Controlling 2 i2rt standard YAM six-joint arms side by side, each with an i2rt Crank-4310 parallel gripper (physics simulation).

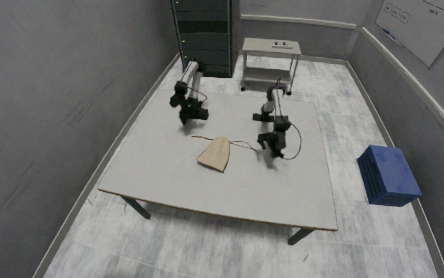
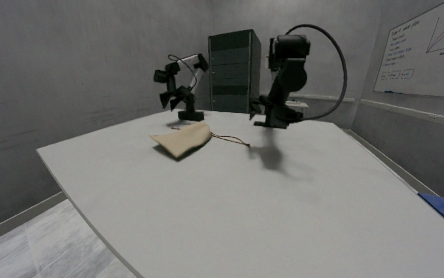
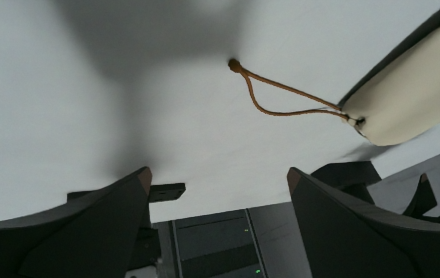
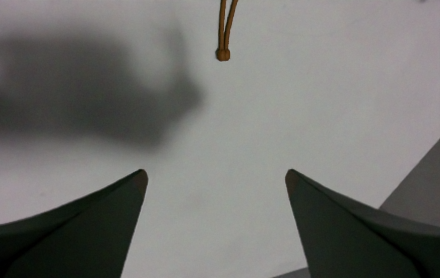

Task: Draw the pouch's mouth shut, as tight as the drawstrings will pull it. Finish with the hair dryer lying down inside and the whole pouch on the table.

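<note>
The beige pouch [image 1: 217, 153] [image 2: 186, 140] [image 3: 400, 95] lies on the table, its mouth end narrowed where the cords leave it; how tight it is cannot be told. The hair dryer does not show. One brown drawstring loop, with its end knot [image 1: 256, 150] [image 2: 248, 145] [image 3: 234, 65], lies slack on the table towards my left gripper [image 1: 270, 149] [image 2: 254, 118] [image 3: 219, 170], which is open and empty above the table. The other loop's end knot [image 4: 223, 55] lies on the table beyond my right gripper [image 2: 168, 106] [image 4: 216, 172], which is open, empty and raised.
The white table [image 1: 165, 180] [image 2: 200, 215] carries both arms. A dark server rack [image 1: 206, 45] [image 2: 232, 70] and a white cart [image 1: 257, 46] stand behind it. A blue crate [image 1: 392, 172] stands on the floor at the right.
</note>
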